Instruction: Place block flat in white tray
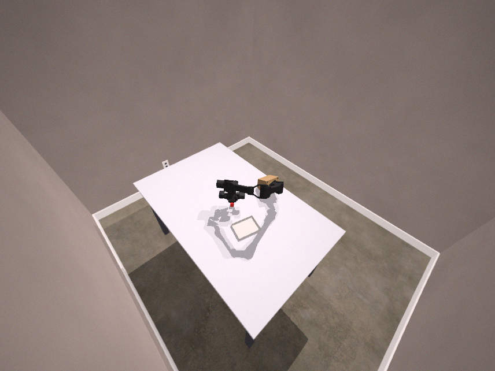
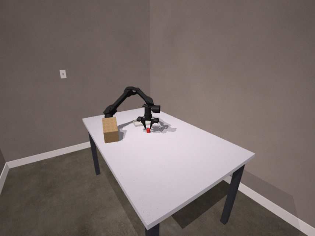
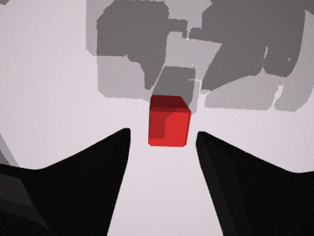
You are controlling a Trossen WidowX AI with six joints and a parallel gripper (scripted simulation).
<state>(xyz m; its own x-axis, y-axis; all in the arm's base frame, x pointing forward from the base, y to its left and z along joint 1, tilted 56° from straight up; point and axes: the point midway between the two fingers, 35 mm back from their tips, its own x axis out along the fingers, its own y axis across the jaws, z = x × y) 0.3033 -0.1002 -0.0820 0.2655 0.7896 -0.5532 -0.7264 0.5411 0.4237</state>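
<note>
Now: hand 5 cm above the red block. Also, from my hand: white tray (22 cm to the left, 7 cm below, 5 cm ahead).
</note>
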